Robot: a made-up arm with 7 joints. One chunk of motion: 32 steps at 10 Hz.
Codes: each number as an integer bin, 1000 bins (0 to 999) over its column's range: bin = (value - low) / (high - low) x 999, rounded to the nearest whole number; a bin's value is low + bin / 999 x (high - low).
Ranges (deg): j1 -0.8..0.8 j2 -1.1..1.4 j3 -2.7..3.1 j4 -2.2..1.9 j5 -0.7..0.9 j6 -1..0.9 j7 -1.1..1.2
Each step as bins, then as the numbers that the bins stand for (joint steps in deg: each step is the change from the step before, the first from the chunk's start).
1 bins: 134 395 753 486 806 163 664
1 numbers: -0.585 -0.112 1.672 -0.205 0.591 -0.690 0.429
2 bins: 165 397 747 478 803 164 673
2 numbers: -0.536 -0.107 1.637 -0.238 0.586 -0.688 0.449
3 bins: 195 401 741 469 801 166 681
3 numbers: -0.488 -0.096 1.602 -0.275 0.583 -0.684 0.468
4 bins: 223 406 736 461 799 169 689
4 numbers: -0.443 -0.084 1.573 -0.308 0.580 -0.679 0.486
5 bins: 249 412 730 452 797 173 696
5 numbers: -0.401 -0.069 1.538 -0.345 0.576 -0.671 0.502
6 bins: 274 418 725 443 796 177 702
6 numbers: -0.361 -0.054 1.509 -0.382 0.575 -0.663 0.516
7 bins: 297 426 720 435 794 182 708
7 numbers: -0.324 -0.034 1.480 -0.415 0.572 -0.654 0.530
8 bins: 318 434 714 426 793 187 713
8 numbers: -0.291 -0.014 1.445 -0.452 0.570 -0.644 0.542
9 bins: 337 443 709 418 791 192 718
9 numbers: -0.260 0.009 1.416 -0.484 0.567 -0.635 0.553
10 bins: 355 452 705 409 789 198 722
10 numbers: -0.231 0.031 1.393 -0.521 0.564 -0.623 0.562
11 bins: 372 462 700 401 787 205 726
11 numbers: -0.204 0.056 1.364 -0.554 0.560 -0.610 0.571
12 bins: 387 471 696 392 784 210 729
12 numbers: -0.180 0.079 1.341 -0.591 0.556 -0.601 0.578
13 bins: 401 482 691 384 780 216 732
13 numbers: -0.158 0.106 1.312 -0.624 0.549 -0.589 0.585
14 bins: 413 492 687 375 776 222 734
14 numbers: -0.139 0.131 1.289 -0.661 0.543 -0.578 0.590
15 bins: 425 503 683 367 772 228 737
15 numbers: -0.119 0.159 1.265 -0.694 0.536 -0.566 0.597
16 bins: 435 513 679 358 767 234 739
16 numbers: -0.103 0.184 1.242 -0.731 0.528 -0.555 0.601
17 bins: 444 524 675 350 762 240 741
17 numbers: -0.089 0.211 1.219 -0.764 0.520 -0.544 0.606
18 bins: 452 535 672 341 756 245 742
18 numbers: -0.076 0.239 1.202 -0.801 0.511 -0.534 0.608
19 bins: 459 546 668 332 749 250 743
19 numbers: -0.065 0.266 1.178 -0.837 0.500 -0.525 0.611
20 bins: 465 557 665 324 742 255 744
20 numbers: -0.055 0.294 1.161 -0.870 0.488 -0.515 0.613
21 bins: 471 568 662 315 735 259 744
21 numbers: -0.046 0.321 1.143 -0.907 0.477 -0.507 0.613
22 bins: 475 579 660 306 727 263 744
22 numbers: -0.039 0.349 1.132 -0.944 0.464 -0.500 0.613
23 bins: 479 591 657 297 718 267 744
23 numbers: -0.033 0.379 1.114 -0.981 0.450 -0.492 0.613
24 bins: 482 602 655 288 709 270 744
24 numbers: -0.028 0.407 1.103 -1.018 0.436 -0.486 0.613
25 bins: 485 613 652 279 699 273 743
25 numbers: -0.023 0.434 1.085 -1.055 0.420 -0.481 0.611
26 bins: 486 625 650 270 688 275 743
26 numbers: -0.022 0.464 1.074 -1.092 0.402 -0.477 0.611
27 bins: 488 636 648 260 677 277 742
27 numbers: -0.018 0.492 1.062 -1.133 0.384 -0.473 0.608
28 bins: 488 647 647 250 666 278 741
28 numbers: -0.018 0.519 1.056 -1.174 0.367 -0.471 0.606
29 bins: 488 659 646 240 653 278 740
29 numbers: -0.018 0.549 1.051 -1.215 0.346 -0.471 0.604
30 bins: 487 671 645 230 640 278 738
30 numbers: -0.020 0.579 1.045 -1.256 0.325 -0.471 0.599
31 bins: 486 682 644 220 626 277 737
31 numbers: -0.022 0.607 1.039 -1.297 0.303 -0.473 0.597
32 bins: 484 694 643 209 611 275 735
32 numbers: -0.025 0.637 1.033 -1.342 0.279 -0.477 0.592
